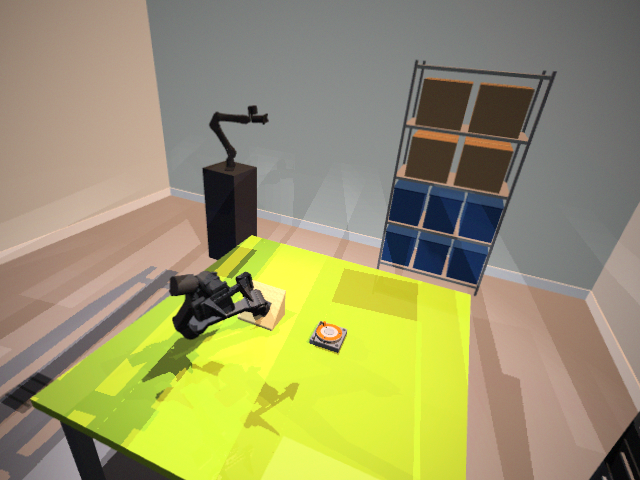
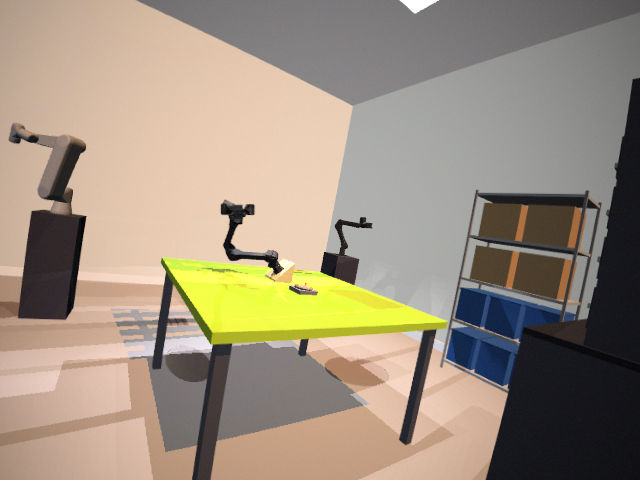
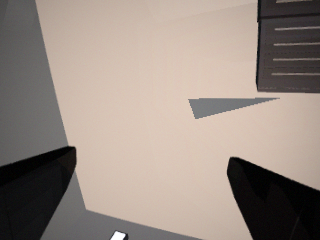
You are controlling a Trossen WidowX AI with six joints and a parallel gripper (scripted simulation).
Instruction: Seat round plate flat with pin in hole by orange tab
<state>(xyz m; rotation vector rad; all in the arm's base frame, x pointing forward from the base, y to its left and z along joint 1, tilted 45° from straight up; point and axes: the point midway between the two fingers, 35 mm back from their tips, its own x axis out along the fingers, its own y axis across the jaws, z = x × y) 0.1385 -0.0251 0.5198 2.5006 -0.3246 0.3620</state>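
My gripper tip is 110 mm short of the grey square base, 430 mm to the right of it and 380 mm above it.
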